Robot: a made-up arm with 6 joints.
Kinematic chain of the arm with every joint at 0, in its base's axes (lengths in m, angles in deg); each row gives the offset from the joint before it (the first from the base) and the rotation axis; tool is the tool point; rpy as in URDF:
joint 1: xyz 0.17 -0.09 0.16 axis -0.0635 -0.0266 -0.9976
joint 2: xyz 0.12 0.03 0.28 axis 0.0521 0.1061 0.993
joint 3: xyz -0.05 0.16 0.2 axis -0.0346 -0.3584 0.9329
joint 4: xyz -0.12 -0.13 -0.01 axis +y
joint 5: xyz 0.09 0 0.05 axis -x
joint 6: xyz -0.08 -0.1 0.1 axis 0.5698 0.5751 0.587
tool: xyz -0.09 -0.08 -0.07 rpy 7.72 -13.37 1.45
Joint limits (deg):
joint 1: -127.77..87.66
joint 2: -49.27..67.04
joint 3: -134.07..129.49
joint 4: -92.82..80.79
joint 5: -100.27..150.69
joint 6: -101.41..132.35
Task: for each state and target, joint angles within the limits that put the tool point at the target. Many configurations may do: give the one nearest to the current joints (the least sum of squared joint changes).
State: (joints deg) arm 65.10 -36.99 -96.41 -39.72 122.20 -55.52
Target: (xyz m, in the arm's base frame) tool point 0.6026 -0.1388 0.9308
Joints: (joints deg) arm 60.85 -43.22 -108.42 -19.09 85.04 -52.17
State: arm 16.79 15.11 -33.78 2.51 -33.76 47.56
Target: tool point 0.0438 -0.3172 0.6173
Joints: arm 13.27 54.97 -28.64 -3.62 -49.59 48.08
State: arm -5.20 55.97 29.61 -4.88 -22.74 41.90
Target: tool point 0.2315 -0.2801 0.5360
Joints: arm 7.60 37.70 12.76 -9.49 -50.71 42.03
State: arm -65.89 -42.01 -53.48 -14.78 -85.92 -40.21
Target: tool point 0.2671 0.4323 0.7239
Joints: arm -26.03 -49.27 -96.60 35.69 -99.24 -44.28
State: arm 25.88 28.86 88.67 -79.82 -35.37 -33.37
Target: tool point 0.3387 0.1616 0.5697
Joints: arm -8.15 51.24 83.99 -60.17 -65.39 -33.58
